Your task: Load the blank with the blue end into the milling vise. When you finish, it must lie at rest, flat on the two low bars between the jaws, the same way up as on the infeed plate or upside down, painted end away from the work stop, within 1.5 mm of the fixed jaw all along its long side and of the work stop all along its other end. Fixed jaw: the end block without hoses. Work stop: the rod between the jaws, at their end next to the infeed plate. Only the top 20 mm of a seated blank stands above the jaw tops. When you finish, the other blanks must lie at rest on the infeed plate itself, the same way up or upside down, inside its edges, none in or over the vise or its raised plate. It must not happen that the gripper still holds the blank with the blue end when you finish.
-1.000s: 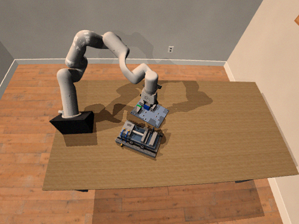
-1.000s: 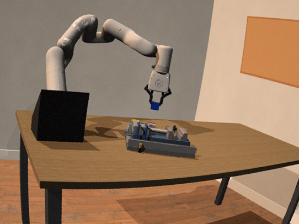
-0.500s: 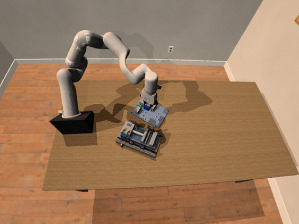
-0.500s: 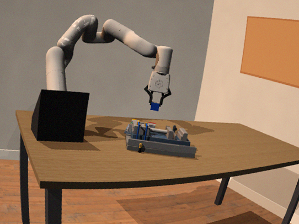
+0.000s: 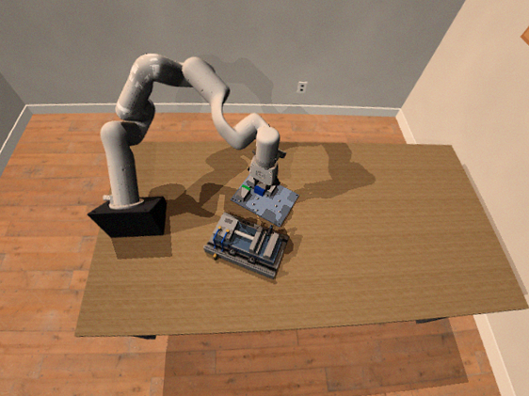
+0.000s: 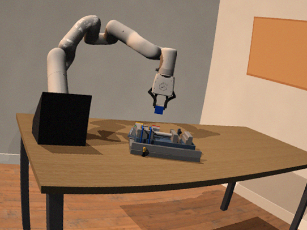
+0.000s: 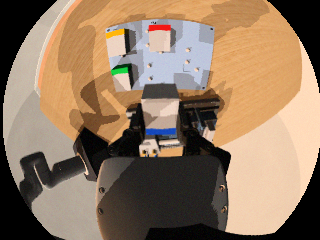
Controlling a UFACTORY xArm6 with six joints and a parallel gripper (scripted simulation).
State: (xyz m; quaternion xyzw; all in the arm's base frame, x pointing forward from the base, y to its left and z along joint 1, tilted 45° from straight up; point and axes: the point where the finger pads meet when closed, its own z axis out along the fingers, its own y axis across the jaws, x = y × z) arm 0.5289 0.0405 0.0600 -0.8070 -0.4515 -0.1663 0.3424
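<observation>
Now: hand 2 cm above the blue-ended blank. From my hand the other things lie so: work stop rod 17 cm to the right, 9 cm below, 2 cm ahead; green-ended blank 15 cm below, 8 cm behind, 5 cm to the left; red-ended blank 15 cm below, 8 cm to the left, 5 cm ahead.
</observation>
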